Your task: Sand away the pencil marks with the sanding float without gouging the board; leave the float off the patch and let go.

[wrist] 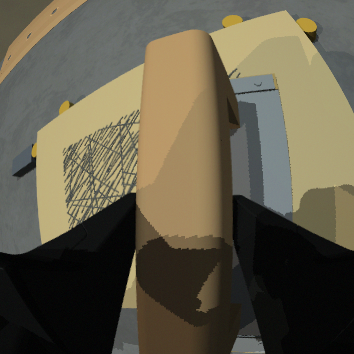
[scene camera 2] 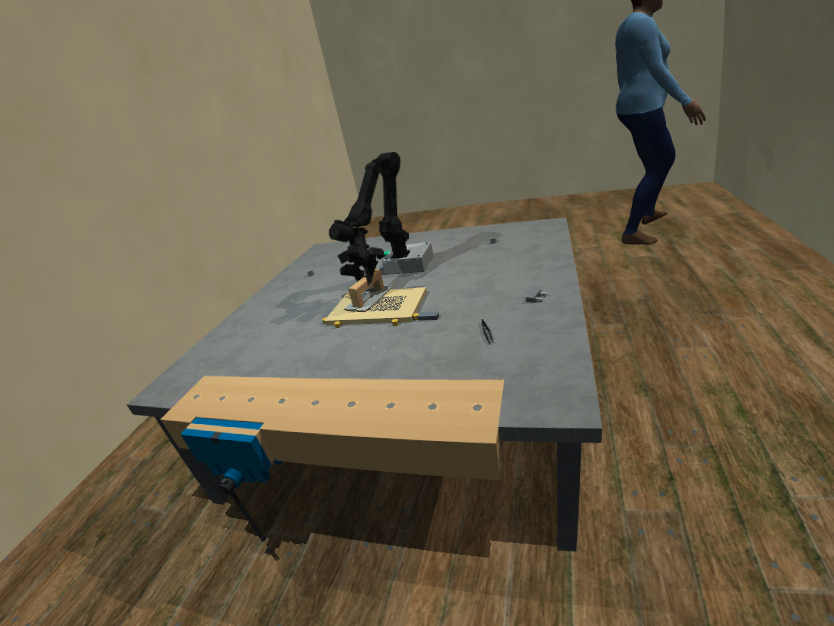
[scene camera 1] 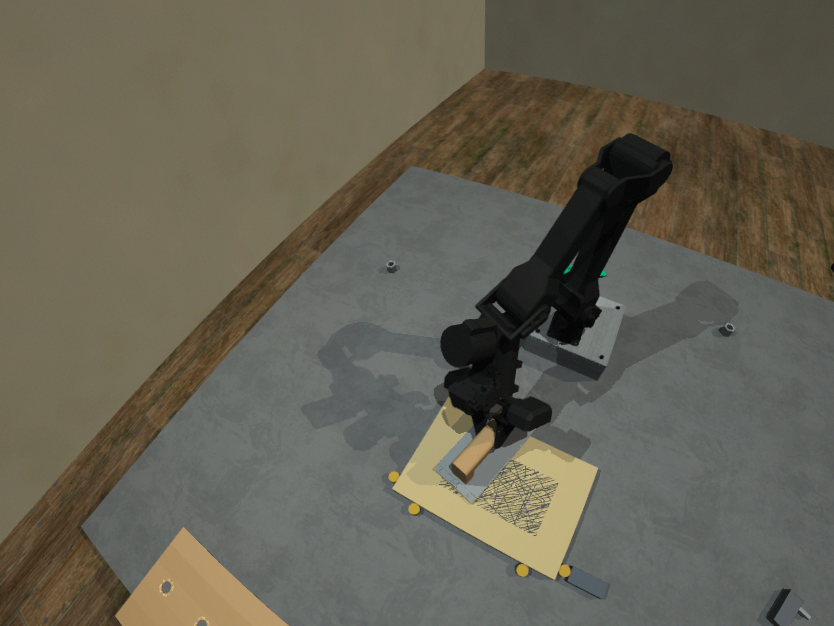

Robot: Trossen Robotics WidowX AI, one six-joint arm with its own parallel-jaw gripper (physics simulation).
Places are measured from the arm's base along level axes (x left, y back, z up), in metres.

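Pixels of known places: gripper, fingertip midpoint: [wrist: 184, 203] [scene camera 2: 365, 285] [scene camera 1: 488, 442]; arm's base, link origin: [scene camera 2: 400, 254] [scene camera 1: 566, 328].
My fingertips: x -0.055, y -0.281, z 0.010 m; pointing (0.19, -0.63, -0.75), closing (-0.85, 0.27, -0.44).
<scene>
Ahead of a thing's pixels: the offset from my fingertips to its top centre. "spot": to the spot under its first point. Level surfaces: height alone.
The sanding float has a wooden handle {spot: dx -0.012, dy -0.036, dz +0.024 m} [scene camera 1: 473, 454] [scene camera 2: 359, 292] [wrist: 182, 140] on a flat grey plate {dx -0.001, dy +0.006, dz -0.047 m} [scene camera 1: 496, 469] [wrist: 276, 150]. It sits over the left part of the pale yellow board [scene camera 1: 574, 481] [scene camera 2: 336, 314] [wrist: 320, 125] in scene camera 1 and covers part of the patch. Dark pencil marks [scene camera 1: 518, 495] [scene camera 2: 390, 303] [wrist: 100, 170] show beside the plate, with a few at its front left edge. My gripper [scene camera 1: 493, 431] [scene camera 2: 371, 279] [wrist: 184, 203] is shut on the float's handle, near its rear end. The handle hides much of the plate in the wrist view.
Yellow round pegs {dx -0.069, dy -0.144, dz -0.055 m} [scene camera 1: 414, 508] {dx +0.130, dy -0.155, dz -0.055 m} [scene camera 1: 522, 570] [wrist: 232, 21] stand along the board's edges. A dark grey block {dx +0.231, dy -0.132, dz -0.055 m} [scene camera 1: 587, 582] [scene camera 2: 428, 316] [wrist: 24, 161] lies by one corner. Tweezers {dx +0.412, dy -0.236, dz -0.059 m} [scene camera 2: 487, 331] lie on the grey table {dz -0.069 m} [scene camera 2: 303, 357]. A wooden beam [scene camera 2: 377, 424] carries a blue vise {spot: dx -0.197, dy -0.642, dz -0.104 m} [scene camera 2: 225, 448]. A person [scene camera 2: 643, 101] stands beyond the table.
</scene>
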